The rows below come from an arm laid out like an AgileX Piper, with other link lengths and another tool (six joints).
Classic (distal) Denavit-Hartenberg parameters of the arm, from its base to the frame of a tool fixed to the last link. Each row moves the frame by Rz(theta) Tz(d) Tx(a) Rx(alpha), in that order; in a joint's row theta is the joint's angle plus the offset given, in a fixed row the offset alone. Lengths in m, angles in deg.
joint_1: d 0.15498; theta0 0; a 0; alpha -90
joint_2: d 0; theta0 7.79; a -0.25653; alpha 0
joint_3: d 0; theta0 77.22; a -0.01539; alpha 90
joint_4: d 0.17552; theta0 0; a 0; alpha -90
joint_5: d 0; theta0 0; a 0; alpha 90
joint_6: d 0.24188; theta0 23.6; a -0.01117; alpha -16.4
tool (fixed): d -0.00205; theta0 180; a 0; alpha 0
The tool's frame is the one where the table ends.
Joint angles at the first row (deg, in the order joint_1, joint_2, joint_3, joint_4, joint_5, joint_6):
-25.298 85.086 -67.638 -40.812 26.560 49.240
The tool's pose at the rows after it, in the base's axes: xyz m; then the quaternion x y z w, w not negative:
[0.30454 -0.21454 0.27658 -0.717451 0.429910 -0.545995 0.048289]
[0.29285 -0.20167 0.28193 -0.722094 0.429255 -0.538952 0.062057]
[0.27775 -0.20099 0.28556 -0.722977 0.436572 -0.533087 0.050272]
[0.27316 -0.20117 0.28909 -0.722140 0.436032 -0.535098 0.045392]
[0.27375 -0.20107 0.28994 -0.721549 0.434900 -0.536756 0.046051]
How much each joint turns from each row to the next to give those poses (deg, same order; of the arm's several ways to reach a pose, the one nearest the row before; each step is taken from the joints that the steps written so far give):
-0.001 -4.309 1.599 9.558 0.577 -7.016
0.002 -3.628 0.306 6.700 2.998 -6.468
0.000 -2.374 0.001 -0.278 3.572 -0.382
0.000 -0.928 0.000 -0.471 0.795 -0.001
0.002 -0.028 0.000 -0.004 -0.225 0.004

